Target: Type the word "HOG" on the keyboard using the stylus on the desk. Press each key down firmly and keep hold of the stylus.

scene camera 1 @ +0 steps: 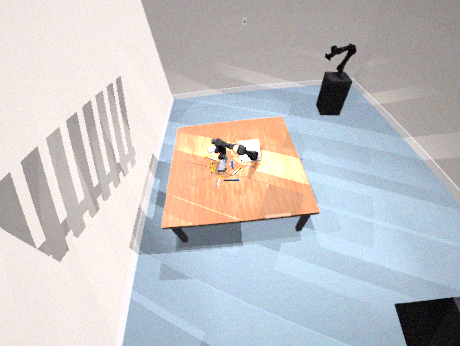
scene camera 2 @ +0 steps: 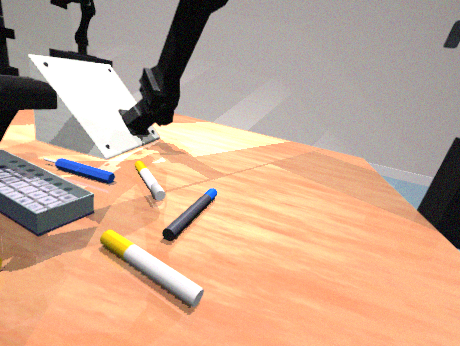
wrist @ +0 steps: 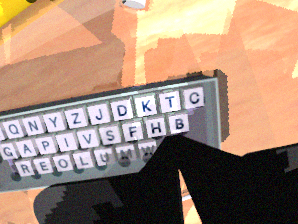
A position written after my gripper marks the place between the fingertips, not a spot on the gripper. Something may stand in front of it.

My gripper [wrist: 172, 142] is shut, holding nothing. Further things: a blue stylus [scene camera 2: 87, 171] and a yellow-capped white marker [scene camera 2: 181, 286].
